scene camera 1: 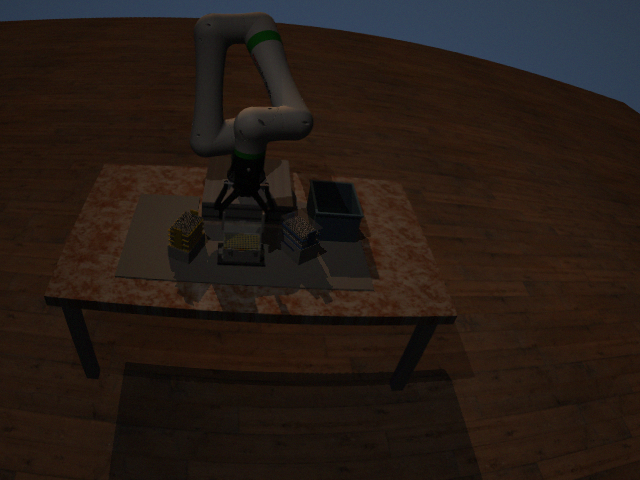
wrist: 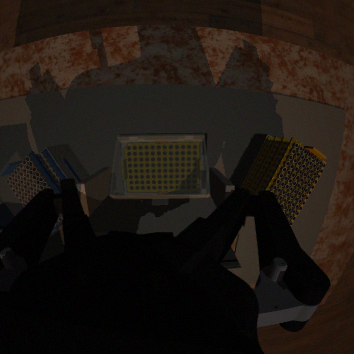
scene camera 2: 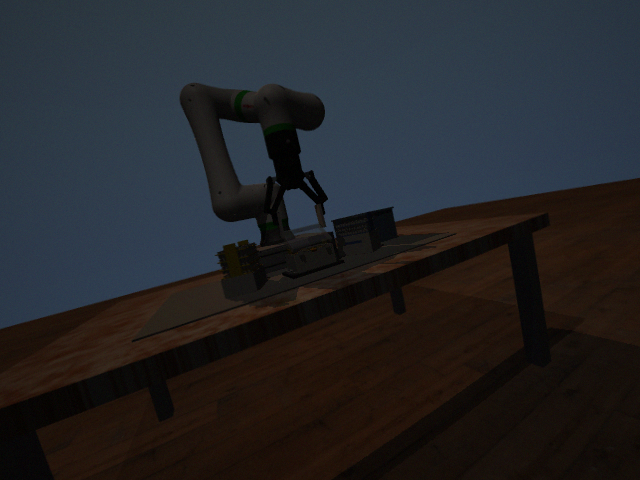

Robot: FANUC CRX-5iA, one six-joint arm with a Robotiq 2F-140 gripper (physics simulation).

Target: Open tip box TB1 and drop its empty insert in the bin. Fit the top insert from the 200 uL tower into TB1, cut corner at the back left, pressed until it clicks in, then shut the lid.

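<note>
Tip box TB1 (scene camera 1: 242, 255) (scene camera 2: 311, 259) sits at the middle of the mat. Its clear lid (scene camera 1: 242, 225) (scene camera 2: 310, 238) (wrist: 150, 196) looks tilted, with the robot-side edge raised; its exact angle is hard to tell. A yellow insert (scene camera 1: 241, 242) (wrist: 163, 167) with empty holes shows in the box. My gripper (scene camera 1: 245, 211) (scene camera 2: 301, 221) (wrist: 159, 178) is open and empty, pointing down, with its fingers spread on either side of the lid's raised edge. The tower of yellow inserts (scene camera 1: 184, 237) (scene camera 2: 239, 264) (wrist: 290, 175), its top insert full of tips, stands left of TB1 in scene camera 1.
A blue insert tower (scene camera 1: 299, 240) (scene camera 2: 356, 237) (wrist: 31, 184) stands right of TB1 in scene camera 1. The dark blue bin (scene camera 1: 341, 225) (scene camera 2: 383, 223) stands behind it to the right. The grey mat (scene camera 1: 147, 266) lies on the table (scene camera 1: 87, 258). The light is dim.
</note>
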